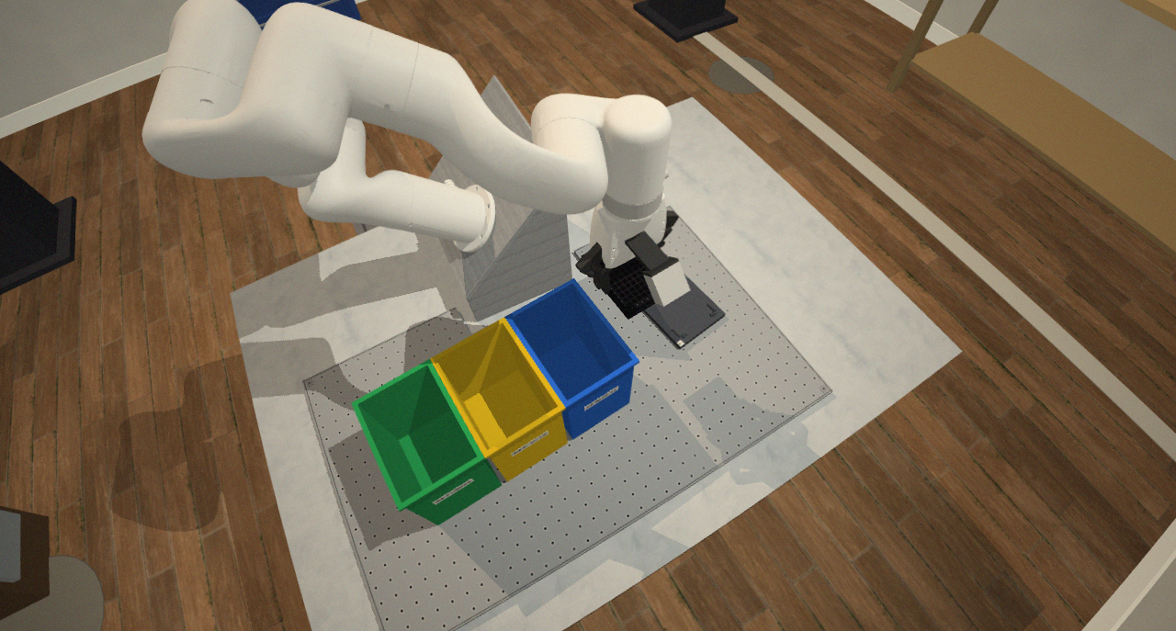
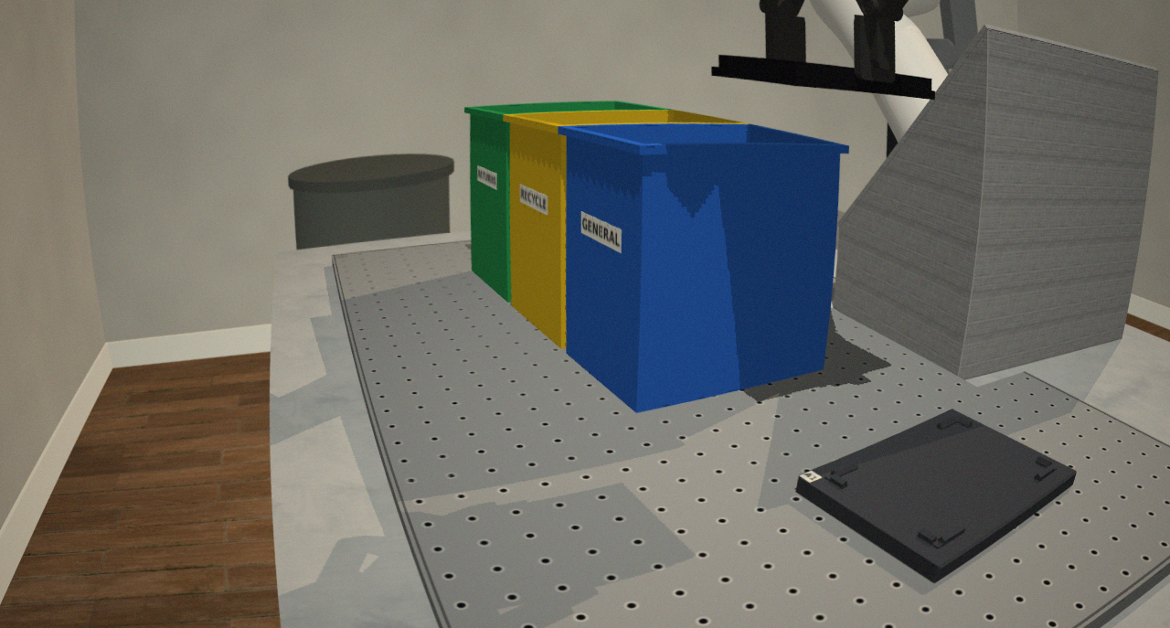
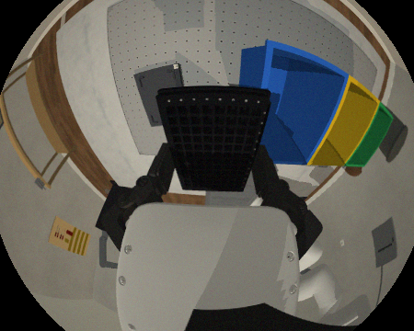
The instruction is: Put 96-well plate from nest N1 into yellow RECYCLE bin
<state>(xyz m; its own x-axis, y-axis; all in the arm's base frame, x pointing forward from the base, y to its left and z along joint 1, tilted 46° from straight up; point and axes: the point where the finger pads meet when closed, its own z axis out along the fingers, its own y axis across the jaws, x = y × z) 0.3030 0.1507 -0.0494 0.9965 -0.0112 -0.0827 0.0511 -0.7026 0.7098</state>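
My gripper is now 30 mm short of the yellow recycle bin, 250 mm to the left of it and 160 mm above it. The rest, counted from my hand: blue general bin (30 mm ahead, 120 mm to the right, 160 mm below); dark plate nest N1 (20 mm behind, 140 mm to the left, 240 mm below); black 96-well plate (10 mm below).
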